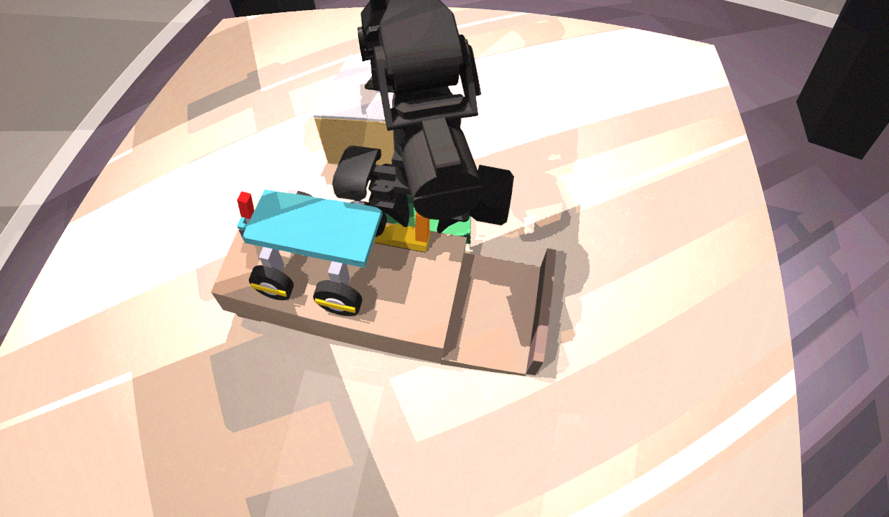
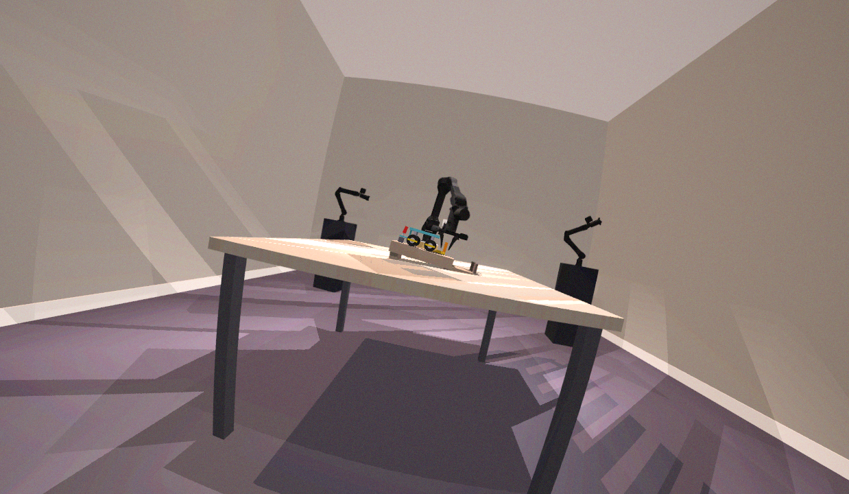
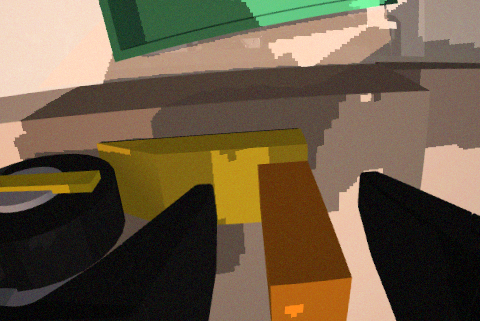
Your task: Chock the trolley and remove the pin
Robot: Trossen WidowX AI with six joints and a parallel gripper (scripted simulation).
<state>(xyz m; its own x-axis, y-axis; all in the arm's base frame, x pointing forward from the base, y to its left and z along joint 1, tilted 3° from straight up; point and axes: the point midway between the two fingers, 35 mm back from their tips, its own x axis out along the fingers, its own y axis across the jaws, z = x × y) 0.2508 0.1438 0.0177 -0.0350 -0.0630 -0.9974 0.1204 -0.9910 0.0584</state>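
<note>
Right now my gripper tip is 2 cm to the left of the yellow chock, 1 cm short of it and 1 cm above it. The rest, counted from my gripper tip: dark stop board (16 cm to the left, 6 cm below, 4 cm ahead); then green tray (10 cm below, 7 cm behind, 3 cm to the right); then trolley (10 cm to the right, 7 cm ahead, 2 cm above).
</note>
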